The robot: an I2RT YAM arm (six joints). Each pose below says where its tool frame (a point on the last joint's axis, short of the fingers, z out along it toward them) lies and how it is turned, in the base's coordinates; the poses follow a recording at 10 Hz.
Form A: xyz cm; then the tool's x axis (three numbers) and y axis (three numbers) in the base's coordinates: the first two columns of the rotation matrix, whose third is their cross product.
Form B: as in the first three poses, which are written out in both.
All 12 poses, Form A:
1: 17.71 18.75 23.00 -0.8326 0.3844 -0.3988 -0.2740 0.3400 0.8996
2: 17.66 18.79 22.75 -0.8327 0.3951 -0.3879 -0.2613 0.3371 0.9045
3: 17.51 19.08 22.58 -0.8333 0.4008 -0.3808 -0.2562 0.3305 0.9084
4: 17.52 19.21 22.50 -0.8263 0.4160 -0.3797 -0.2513 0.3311 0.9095
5: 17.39 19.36 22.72 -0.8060 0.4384 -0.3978 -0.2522 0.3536 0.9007
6: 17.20 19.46 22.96 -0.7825 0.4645 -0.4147 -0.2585 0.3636 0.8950
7: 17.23 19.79 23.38 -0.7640 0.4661 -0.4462 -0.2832 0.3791 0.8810
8: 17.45 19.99 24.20 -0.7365 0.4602 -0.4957 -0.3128 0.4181 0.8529
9: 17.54 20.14 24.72 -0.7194 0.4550 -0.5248 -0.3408 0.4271 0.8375
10: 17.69 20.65 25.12 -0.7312 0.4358 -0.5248 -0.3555 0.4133 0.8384
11: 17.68 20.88 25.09 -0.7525 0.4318 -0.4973 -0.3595 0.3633 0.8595
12: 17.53 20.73 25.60 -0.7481 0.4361 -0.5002 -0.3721 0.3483 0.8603
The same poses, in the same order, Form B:
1: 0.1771 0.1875 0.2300 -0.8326 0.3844 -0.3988 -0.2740 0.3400 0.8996
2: 0.1766 0.1879 0.2275 -0.8327 0.3951 -0.3879 -0.2613 0.3371 0.9045
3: 0.1751 0.1908 0.2258 -0.8333 0.4008 -0.3808 -0.2562 0.3305 0.9084
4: 0.1752 0.1921 0.2250 -0.8263 0.4160 -0.3797 -0.2513 0.3311 0.9095
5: 0.1739 0.1936 0.2272 -0.8060 0.4384 -0.3978 -0.2522 0.3536 0.9007
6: 0.1720 0.1946 0.2296 -0.7825 0.4645 -0.4147 -0.2585 0.3636 0.8950
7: 0.1723 0.1979 0.2338 -0.7640 0.4661 -0.4462 -0.2832 0.3791 0.8810
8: 0.1745 0.1999 0.2420 -0.7365 0.4602 -0.4957 -0.3128 0.4181 0.8529
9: 0.1754 0.2014 0.2472 -0.7194 0.4550 -0.5248 -0.3408 0.4271 0.8375
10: 0.1769 0.2065 0.2512 -0.7312 0.4358 -0.5248 -0.3555 0.4133 0.8384
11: 0.1768 0.2088 0.2509 -0.7525 0.4318 -0.4973 -0.3595 0.3633 0.8595
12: 0.1753 0.2073 0.2560 -0.7481 0.4361 -0.5002 -0.3721 0.3483 0.8603
